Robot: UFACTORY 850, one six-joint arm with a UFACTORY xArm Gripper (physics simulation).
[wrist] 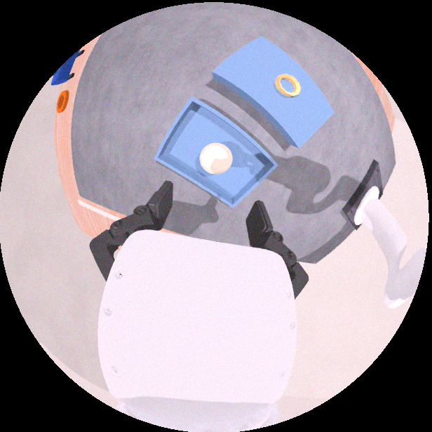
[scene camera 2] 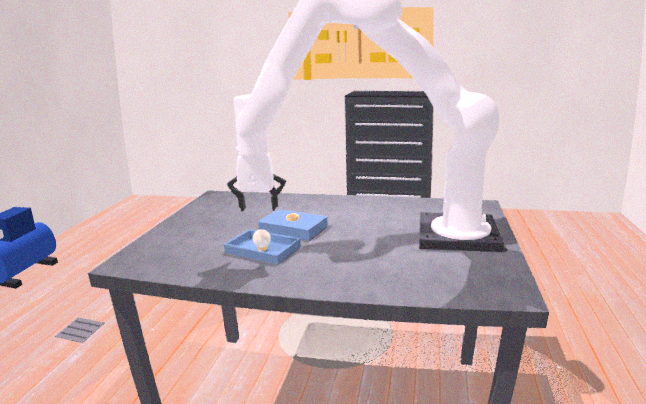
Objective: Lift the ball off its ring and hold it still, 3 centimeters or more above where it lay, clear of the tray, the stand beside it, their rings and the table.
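A cream-white ball (scene camera 2: 261, 238) (wrist: 216, 158) rests on its ring (scene camera 2: 262, 248) in the blue tray (scene camera 2: 277, 257) (wrist: 175, 127). In the wrist view the ball hides that ring. A blue stand (scene camera 2: 311, 229) (wrist: 250, 70) is beside the tray, with a yellow ring (scene camera 2: 292, 217) (wrist: 279, 92) on its top. My gripper (scene camera 2: 258, 208) (wrist: 212, 201) is open, fingers pointing down, with nothing between them. It hangs above the tray's level, apart from the ball, which lies beyond the fingertips in the wrist view.
The dark grey table (scene camera 2: 380, 280) (wrist: 125, 100) carries the tray and stand, which have a narrow gap between them. The arm's black base plate (scene camera 2: 435, 243) is at the right of the table. A dark drawer cabinet (scene camera 2: 389, 134) stands behind the table.
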